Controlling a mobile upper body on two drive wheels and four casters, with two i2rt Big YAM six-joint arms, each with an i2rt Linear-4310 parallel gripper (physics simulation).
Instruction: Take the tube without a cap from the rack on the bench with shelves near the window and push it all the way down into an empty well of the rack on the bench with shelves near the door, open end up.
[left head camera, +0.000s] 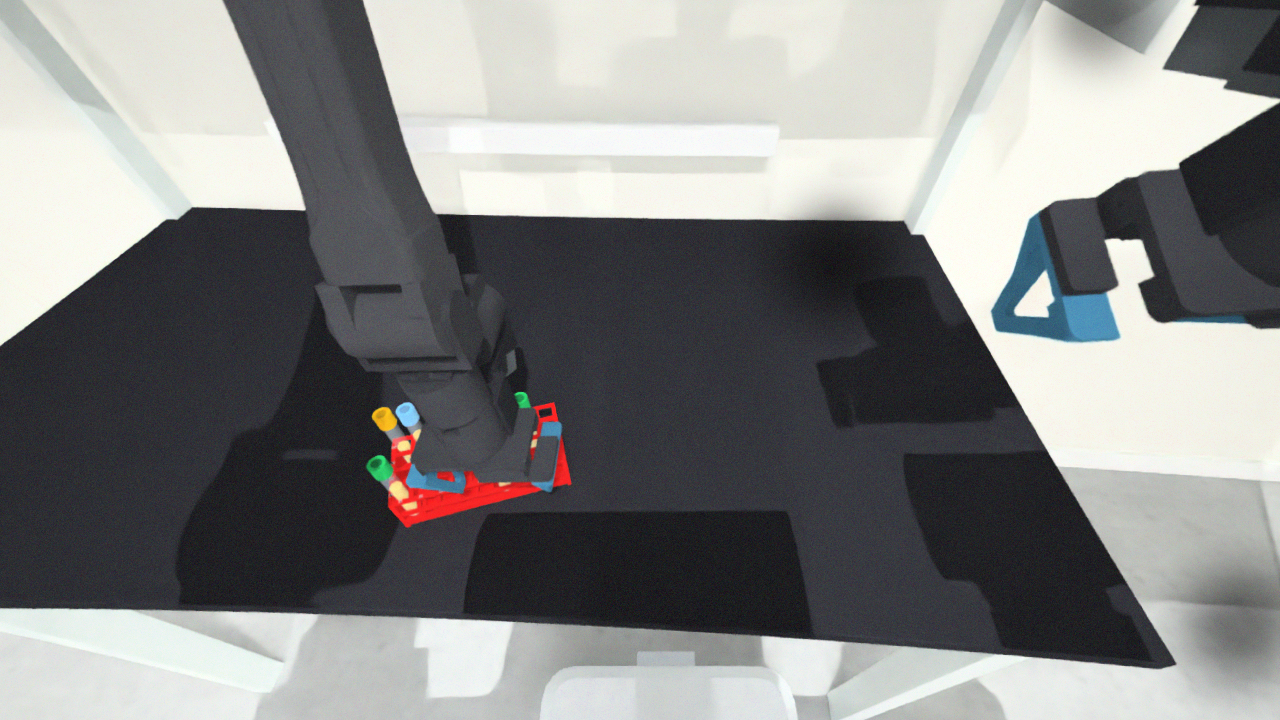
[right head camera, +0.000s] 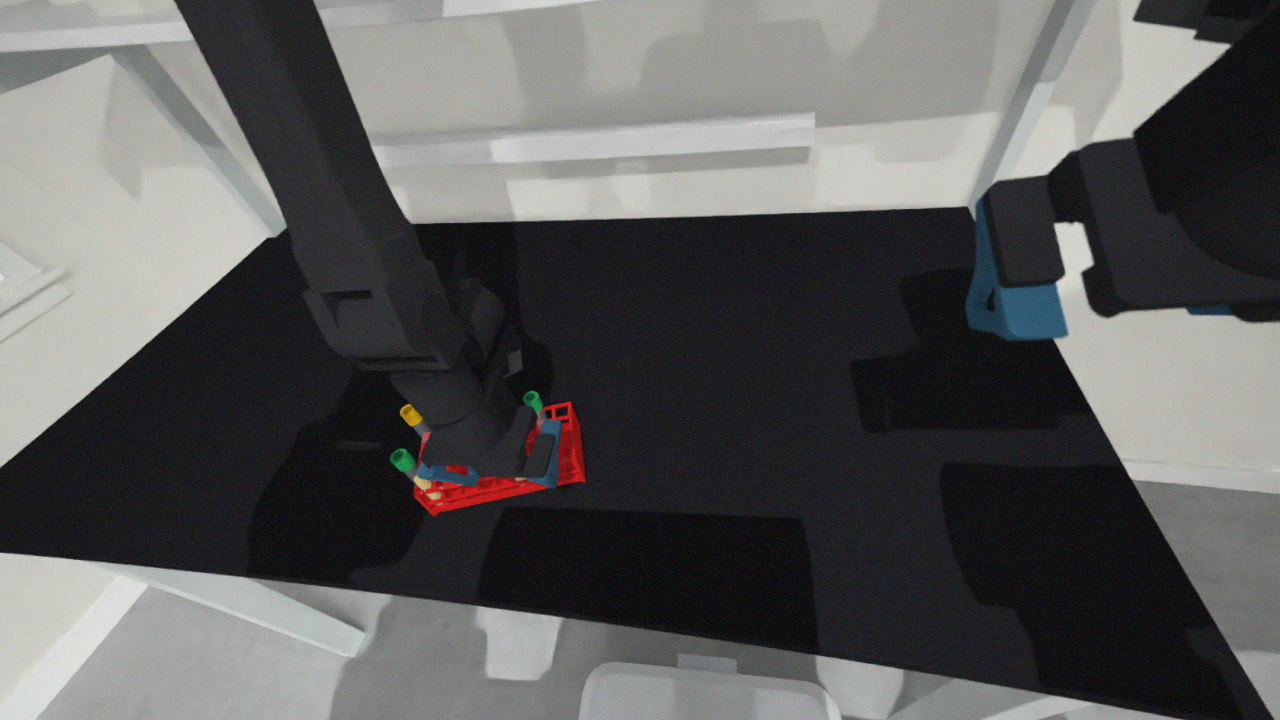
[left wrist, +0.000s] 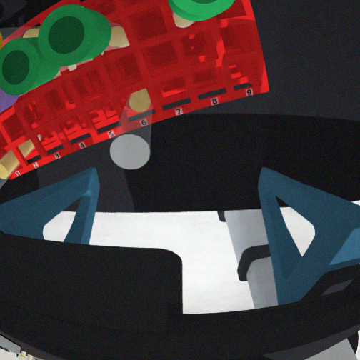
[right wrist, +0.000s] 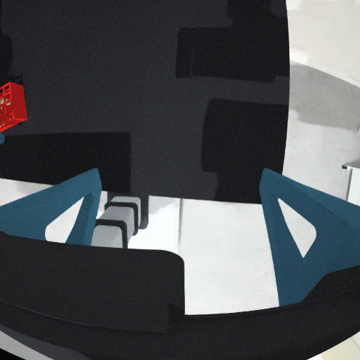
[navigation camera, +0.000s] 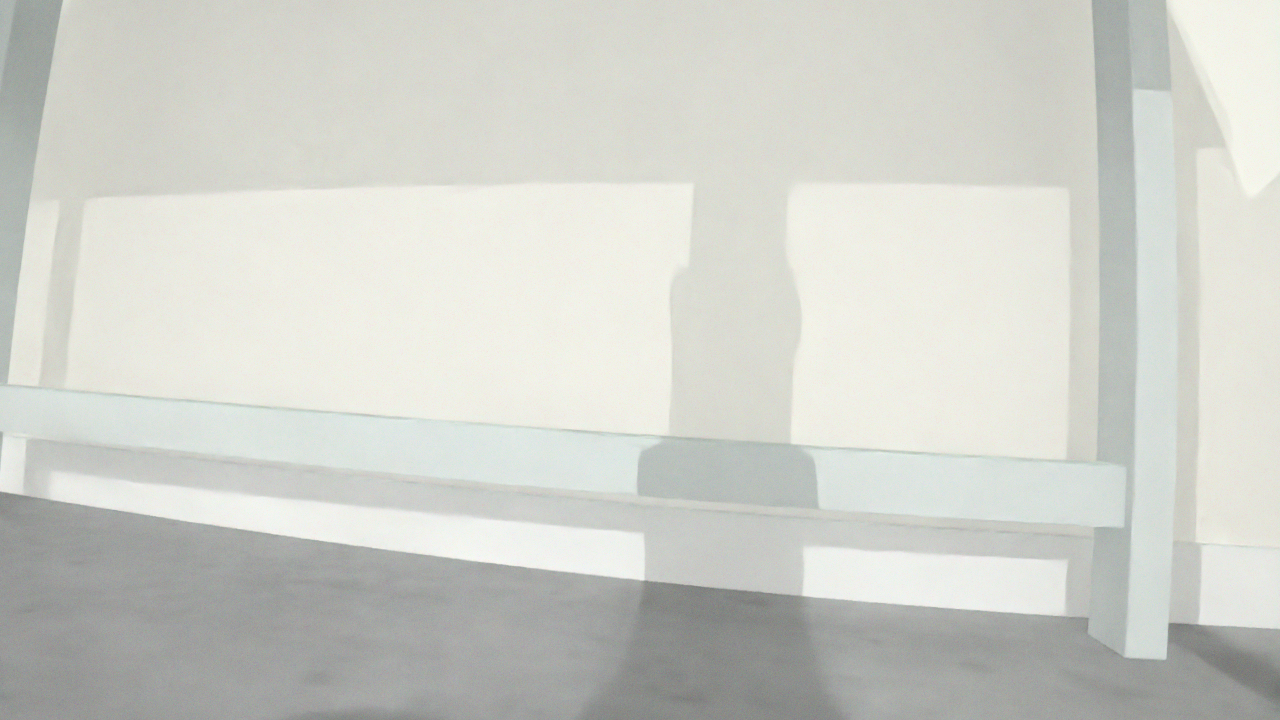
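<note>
A red rack (left head camera: 477, 485) stands on the black bench top at the front left; it also shows in the right head view (right head camera: 500, 472). My left gripper (left head camera: 493, 465) is open and hangs low over the rack. In the left wrist view the uncapped tube (left wrist: 129, 151) stands in front-row well 6, with a clear body, a grey open top and tan liquid. It lies just beyond the open fingers (left wrist: 178, 175), nearer the left-hand finger, untouched. Capped tubes, green (left wrist: 73, 33), yellow (left head camera: 385, 419) and blue (left head camera: 407, 413), fill the rack's far left. My right gripper (left head camera: 1052, 302) is open and empty off the bench's right edge.
White frame posts rise at the bench's back corners (left head camera: 966, 116), with a shelf rail (left head camera: 609, 139) behind. My left arm (left head camera: 362, 202) hides the rack's back rows. The navigation view shows a plain wall and a pale bench rail (navigation camera: 625, 472).
</note>
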